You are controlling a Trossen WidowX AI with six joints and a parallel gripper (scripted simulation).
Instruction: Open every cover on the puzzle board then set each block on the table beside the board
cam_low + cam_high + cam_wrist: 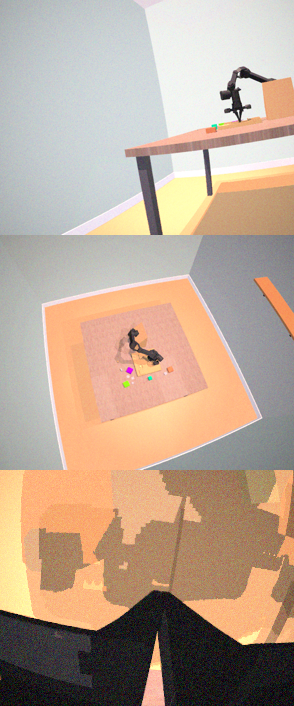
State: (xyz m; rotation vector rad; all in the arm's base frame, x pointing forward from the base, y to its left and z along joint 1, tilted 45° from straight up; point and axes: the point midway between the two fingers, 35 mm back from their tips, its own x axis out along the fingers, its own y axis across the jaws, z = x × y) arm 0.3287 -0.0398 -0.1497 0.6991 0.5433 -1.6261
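Now: the teal block 19 cm ahead of my gripper tip, 13 cm to the right of it and 1 cm below it. The rest, counted from my gripper tip: orange block: 19 cm ahead, 13 cm to the left, 1 cm below; then lime green block: 41 cm to the right, 14 cm ahead, 1 cm below; then magenta block: 31 cm to the right, 1 cm below, 1 cm ahead.
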